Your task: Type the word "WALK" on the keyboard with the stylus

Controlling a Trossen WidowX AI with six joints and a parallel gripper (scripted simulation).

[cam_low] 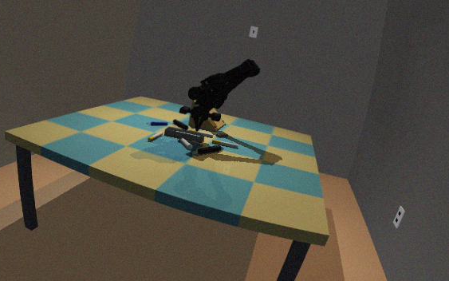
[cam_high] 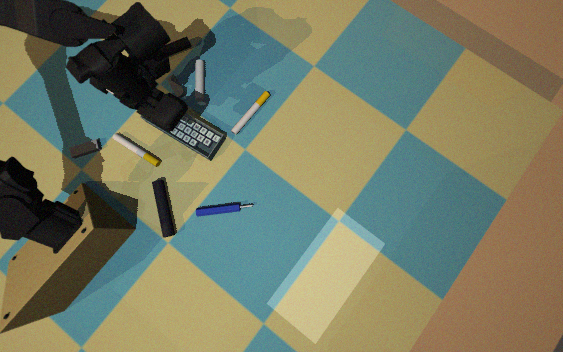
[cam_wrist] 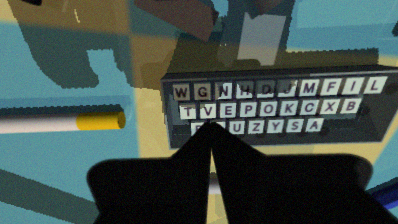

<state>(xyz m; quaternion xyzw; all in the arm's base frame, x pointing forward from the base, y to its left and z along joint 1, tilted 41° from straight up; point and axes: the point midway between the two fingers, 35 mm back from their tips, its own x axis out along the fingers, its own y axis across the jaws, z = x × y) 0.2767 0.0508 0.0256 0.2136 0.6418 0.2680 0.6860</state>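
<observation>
Right now the stylus is 260 mm to the right of my gripper tip, 60 mm behind it and 30 mm below it. From my gripper tip the other things lie so: small grey block 160 mm behind, 90 mm to the left, 30 mm below; then white cylinder 120 mm ahead, 30 mm below, 10 mm to the right.
</observation>
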